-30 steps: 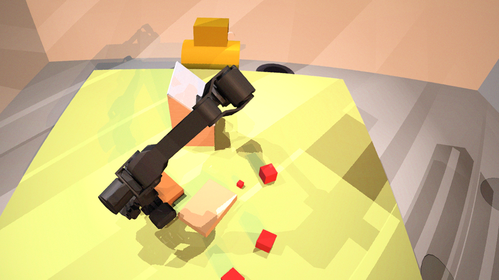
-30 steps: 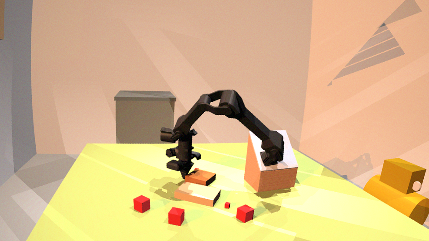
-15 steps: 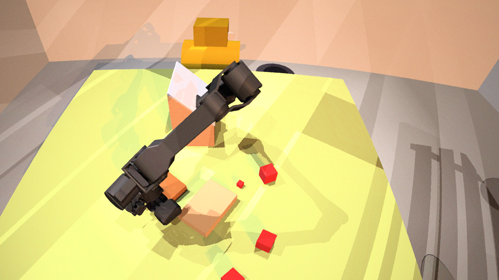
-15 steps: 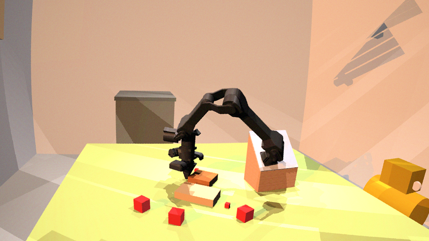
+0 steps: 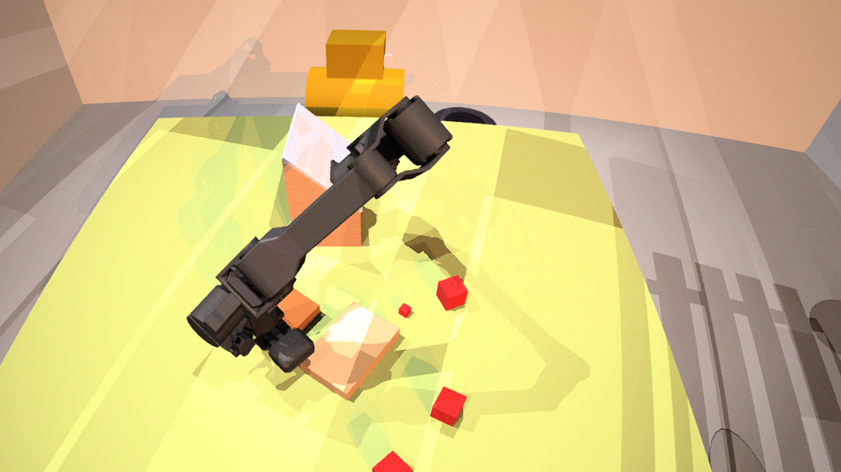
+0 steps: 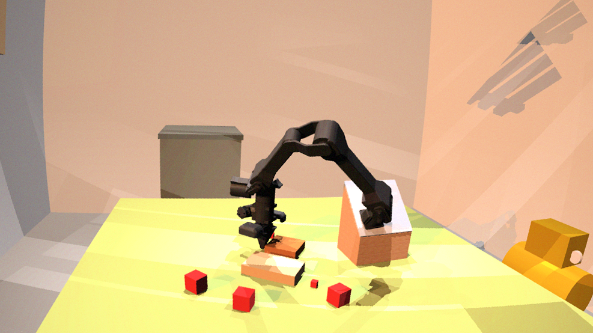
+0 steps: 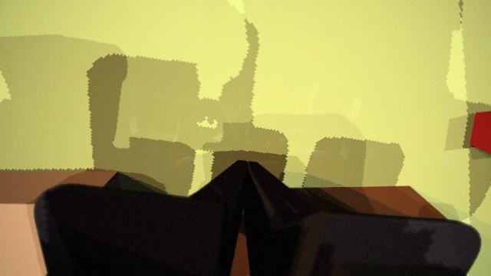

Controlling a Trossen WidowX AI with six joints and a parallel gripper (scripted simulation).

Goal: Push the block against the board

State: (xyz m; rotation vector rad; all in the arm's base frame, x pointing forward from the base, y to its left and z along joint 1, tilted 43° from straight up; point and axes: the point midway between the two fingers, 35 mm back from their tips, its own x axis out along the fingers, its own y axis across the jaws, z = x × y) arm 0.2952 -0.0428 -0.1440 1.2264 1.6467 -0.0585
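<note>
Now: gripper tip 7 cm past the square block and 1 cm to the right of it. Also, from my gripper tip: board 1 cm ahead, 14 cm to the left.
</note>
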